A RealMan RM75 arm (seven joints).
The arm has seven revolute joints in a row. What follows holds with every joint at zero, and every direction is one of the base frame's.
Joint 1 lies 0.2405 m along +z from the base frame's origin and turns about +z.
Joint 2 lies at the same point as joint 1 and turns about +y.
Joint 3 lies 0.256 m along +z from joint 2 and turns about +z.
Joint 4 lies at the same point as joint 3 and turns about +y.
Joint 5 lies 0.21 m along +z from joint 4 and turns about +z.
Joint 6 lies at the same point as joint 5 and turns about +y.
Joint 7 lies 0.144 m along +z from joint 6 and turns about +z.
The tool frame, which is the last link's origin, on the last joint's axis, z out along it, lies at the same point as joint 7; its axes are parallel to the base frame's.
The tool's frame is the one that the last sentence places.
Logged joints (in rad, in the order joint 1, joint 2, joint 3, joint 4, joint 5, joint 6, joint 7), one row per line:
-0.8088, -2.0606, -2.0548, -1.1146, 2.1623, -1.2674, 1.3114
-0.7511, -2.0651, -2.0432, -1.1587, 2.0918, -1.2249, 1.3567
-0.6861, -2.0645, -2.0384, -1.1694, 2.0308, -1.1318, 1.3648
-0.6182, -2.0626, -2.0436, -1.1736, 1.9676, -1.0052, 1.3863
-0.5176, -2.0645, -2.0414, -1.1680, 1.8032, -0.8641, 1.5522
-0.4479, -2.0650, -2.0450, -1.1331, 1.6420, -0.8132, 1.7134
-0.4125, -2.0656, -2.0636, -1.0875, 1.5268, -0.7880, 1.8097
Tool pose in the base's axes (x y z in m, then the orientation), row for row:
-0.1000, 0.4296, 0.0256, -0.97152, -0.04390, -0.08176, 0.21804
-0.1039, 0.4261, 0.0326, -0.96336, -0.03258, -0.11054, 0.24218
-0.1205, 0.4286, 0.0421, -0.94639, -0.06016, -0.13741, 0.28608
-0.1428, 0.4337, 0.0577, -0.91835, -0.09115, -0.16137, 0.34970
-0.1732, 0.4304, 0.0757, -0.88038, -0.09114, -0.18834, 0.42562
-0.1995, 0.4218, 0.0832, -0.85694, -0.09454, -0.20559, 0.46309
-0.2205, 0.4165, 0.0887, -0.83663, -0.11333, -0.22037, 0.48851
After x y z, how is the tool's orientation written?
As a quaternion, x y z w.
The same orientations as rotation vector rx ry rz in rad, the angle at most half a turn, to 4 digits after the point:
-2.6897, -0.1215, -0.2264
-2.6336, -0.0891, -0.3022
-2.5297, -0.1608, -0.3673
-2.3791, -0.2361, -0.4181
-2.2010, -0.2279, -0.4709
-2.1064, -0.2324, -0.5054
-2.0335, -0.2755, -0.5356

